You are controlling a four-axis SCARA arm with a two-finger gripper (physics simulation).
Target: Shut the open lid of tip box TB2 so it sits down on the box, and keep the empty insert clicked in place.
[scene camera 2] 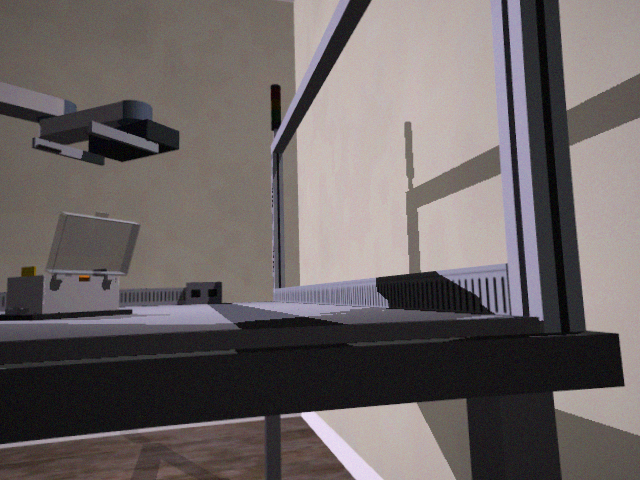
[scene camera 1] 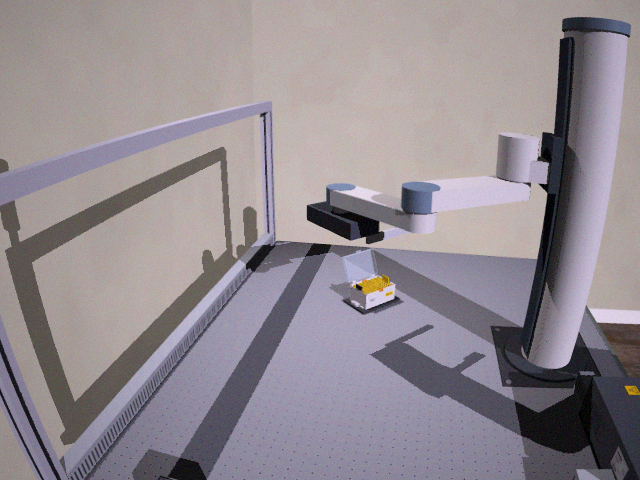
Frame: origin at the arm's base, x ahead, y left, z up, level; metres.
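Seen in the pictures: gripper, fingertip midpoint: (scene camera 2: 60, 135); arm's base, link origin: (scene camera 1: 544, 359).
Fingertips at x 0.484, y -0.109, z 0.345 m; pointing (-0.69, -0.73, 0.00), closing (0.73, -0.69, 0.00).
Offsets run from my fingertips to a thing's top centre. "spot": to the spot under its first point.
Tip box TB2 @[dy -0.147, dx +0.052, dz -0.266 m] (scene camera 1: 381, 298) (scene camera 2: 81, 297) is a white box standing upright. Its clear lid @[spot: dy -0.200, dx +0.099, dz -0.235 m] (scene camera 1: 360, 266) (scene camera 2: 94, 242) stands open, steeply raised and leaning back from the hinge edge. The yellow gridded insert @[dy -0.147, dx +0.052, dz -0.258 m] (scene camera 1: 370, 285) lies in the box; in the scene camera 2 view the walls hide most of it. A yellow tab @[dy -0.188, dx +0.014, dz -0.258 m] (scene camera 1: 385, 279) (scene camera 2: 28, 271) sticks up above the rim at the side away from the lid. Whether the insert is clicked in cannot be told. My gripper (scene camera 1: 391, 217) (scene camera 2: 62, 135) is open and empty, high above the box and lid, touching neither. The arm hides one finger in scene camera 1.
A thin dark base @[spot: dy -0.070, dx +0.060, dz -0.324 m] (scene camera 1: 366, 310) lies under the box. My arm's white column (scene camera 1: 594, 206) stands at the right. A metal frame (scene camera 1: 267, 175) (scene camera 2: 524, 155) rises along the table edge. A slotted rail (scene camera 1: 170, 351) (scene camera 2: 330, 294) runs beside it. A grey box @[dy +0.777, dx +0.266, dz -0.257 m] (scene camera 2: 203, 292) stands farther back.
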